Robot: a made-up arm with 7 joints.
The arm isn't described. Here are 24 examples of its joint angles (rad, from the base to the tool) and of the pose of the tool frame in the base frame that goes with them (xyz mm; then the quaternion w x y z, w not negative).
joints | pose
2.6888 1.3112 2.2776 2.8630 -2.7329 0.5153 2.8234 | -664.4 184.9 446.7 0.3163 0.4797 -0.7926 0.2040
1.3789 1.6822 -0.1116 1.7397 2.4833 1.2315 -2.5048 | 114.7 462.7 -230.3 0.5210 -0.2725 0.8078 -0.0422
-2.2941 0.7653 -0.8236 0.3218 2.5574 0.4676 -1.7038 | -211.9 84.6 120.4 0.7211 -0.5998 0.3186 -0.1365
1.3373 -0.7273 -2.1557 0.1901 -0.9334 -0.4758 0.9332 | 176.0 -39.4 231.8 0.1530 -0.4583 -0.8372 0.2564
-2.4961 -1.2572 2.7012 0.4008 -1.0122 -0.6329 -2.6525 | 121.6 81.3 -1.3 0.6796 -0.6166 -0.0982 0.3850
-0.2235 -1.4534 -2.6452 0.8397 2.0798 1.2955 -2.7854 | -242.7 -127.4 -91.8 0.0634 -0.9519 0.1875 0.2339
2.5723 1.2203 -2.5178 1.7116 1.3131 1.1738 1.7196 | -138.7 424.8 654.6 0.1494 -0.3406 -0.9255 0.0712
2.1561 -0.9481 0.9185 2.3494 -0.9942 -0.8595 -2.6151 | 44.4 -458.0 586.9 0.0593 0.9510 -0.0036 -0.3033
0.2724 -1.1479 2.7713 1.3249 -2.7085 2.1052 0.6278 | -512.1 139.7 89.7 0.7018 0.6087 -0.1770 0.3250
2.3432 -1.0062 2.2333 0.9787 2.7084 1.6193 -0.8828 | -17.6 -458.6 164.5 0.0412 -0.9437 -0.3258 0.0406
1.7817 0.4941 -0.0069 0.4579 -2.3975 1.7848 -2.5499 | 23.5 325.5 151.7 0.4850 0.2740 0.8292 -0.0467
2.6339 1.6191 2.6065 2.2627 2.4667 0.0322 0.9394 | -645.8 79.7 390.2 0.4397 -0.1591 0.5600 0.6839
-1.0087 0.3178 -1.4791 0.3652 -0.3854 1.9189 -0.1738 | -62.4 -46.3 216.5 0.7421 -0.1199 -0.6032 -0.2668
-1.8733 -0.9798 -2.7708 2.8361 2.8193 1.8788 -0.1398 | 203.5 532.0 576.9 0.2382 0.5470 -0.4019 -0.6946
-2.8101 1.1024 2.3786 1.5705 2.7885 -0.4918 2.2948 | -63.4 -334.1 507.8 0.4769 0.5328 0.1780 -0.6760
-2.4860 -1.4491 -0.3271 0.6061 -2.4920 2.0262 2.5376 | -48.2 236.1 492.4 0.0182 -0.1049 -0.9868 -0.1221
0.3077 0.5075 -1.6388 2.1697 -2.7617 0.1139 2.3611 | 304.6 -254.5 667.8 0.3553 0.3374 -0.2202 -0.8435
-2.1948 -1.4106 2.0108 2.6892 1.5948 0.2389 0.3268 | 509.6 496.6 332.1 0.2696 0.3687 0.8499 -0.2628
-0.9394 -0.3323 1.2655 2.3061 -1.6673 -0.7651 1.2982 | 131.5 327.0 674.0 0.9666 0.1506 0.1780 -0.1069
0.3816 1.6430 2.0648 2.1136 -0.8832 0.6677 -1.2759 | 364.0 525.7 347.3 0.8123 -0.0933 0.5619 0.1250
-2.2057 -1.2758 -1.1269 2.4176 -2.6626 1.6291 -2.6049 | 193.7 625.7 404.2 0.5509 -0.5735 -0.6002 -0.0863
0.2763 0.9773 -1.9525 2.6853 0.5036 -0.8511 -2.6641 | 491.8 147.9 602.6 0.0690 0.2946 0.8816 0.3624
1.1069 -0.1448 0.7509 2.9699 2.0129 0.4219 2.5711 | -16.3 14.6 922.2 0.6095 0.7569 -0.0971 0.2149
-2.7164 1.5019 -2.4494 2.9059 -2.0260 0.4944 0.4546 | -665.4 -188.9 384.6 0.2569 0.8914 -0.3211 0.1903
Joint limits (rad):
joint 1: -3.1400..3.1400
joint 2: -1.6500..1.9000
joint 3: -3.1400..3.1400
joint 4: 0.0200..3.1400
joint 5: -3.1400..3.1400
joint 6: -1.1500..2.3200
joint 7: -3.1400..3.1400
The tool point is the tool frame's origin. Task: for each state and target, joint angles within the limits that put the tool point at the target. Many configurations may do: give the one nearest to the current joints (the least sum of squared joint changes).
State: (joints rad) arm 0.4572 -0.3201 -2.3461 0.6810 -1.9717 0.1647 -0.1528
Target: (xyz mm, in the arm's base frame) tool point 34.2 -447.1 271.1
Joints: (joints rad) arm 0.8962 -0.6245 -2.1931 1.4436 -1.9372 0.3404 -0.1415
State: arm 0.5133 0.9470 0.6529 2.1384 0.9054 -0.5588 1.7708
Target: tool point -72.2 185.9 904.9
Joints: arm 0.8783 -0.0568 1.0323 2.4696 0.7272 0.1793 1.6802
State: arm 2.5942 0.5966 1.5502 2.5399 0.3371 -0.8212 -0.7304
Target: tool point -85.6 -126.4 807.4
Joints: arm 2.7329 0.0852 1.6749 2.2255 0.1115 -1.1500 -0.7035
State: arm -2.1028 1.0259 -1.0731 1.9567 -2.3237 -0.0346 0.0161
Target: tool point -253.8 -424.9 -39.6
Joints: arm -1.6566 1.3661 -0.5999 1.9281 -2.2122 -0.1027 0.0318
